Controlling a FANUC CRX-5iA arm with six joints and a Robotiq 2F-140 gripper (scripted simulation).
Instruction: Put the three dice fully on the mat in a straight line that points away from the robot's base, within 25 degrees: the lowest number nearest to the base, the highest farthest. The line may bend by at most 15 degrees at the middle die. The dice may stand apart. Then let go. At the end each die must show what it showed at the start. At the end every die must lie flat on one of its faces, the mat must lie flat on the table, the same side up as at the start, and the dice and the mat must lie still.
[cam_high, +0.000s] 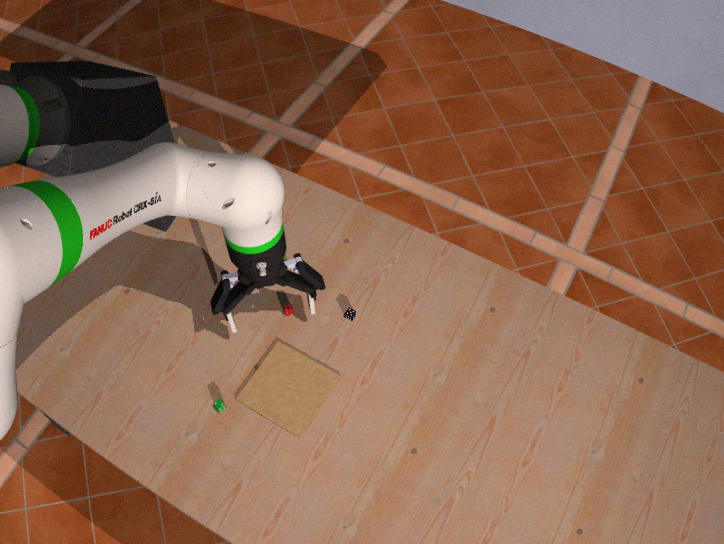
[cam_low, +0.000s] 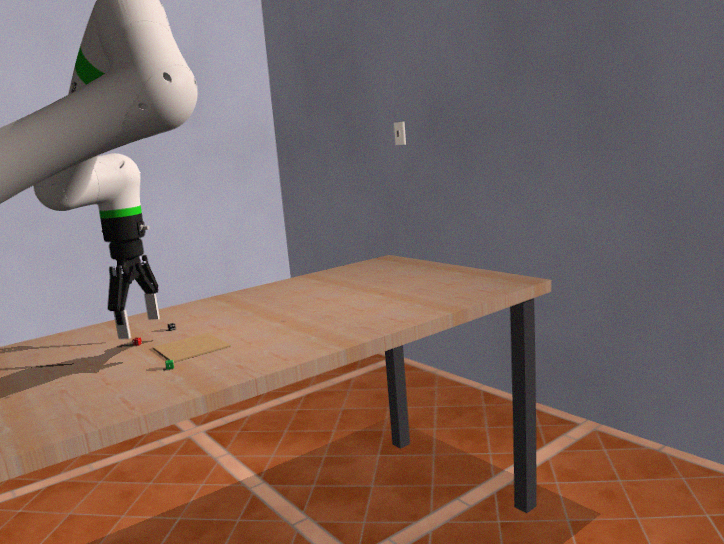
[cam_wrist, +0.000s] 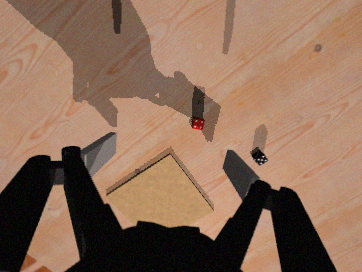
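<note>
Now: the red die 5 cm to the left of my hand and 5 cm below it. The rest, counted from my hand: green die: 18 cm to the right, 5 cm below, 1 cm behind; then tan mat: 9 cm to the right, 8 cm ahead, 6 cm below; then black die: 11 cm ahead, 9 cm to the left, 5 cm below.
</note>
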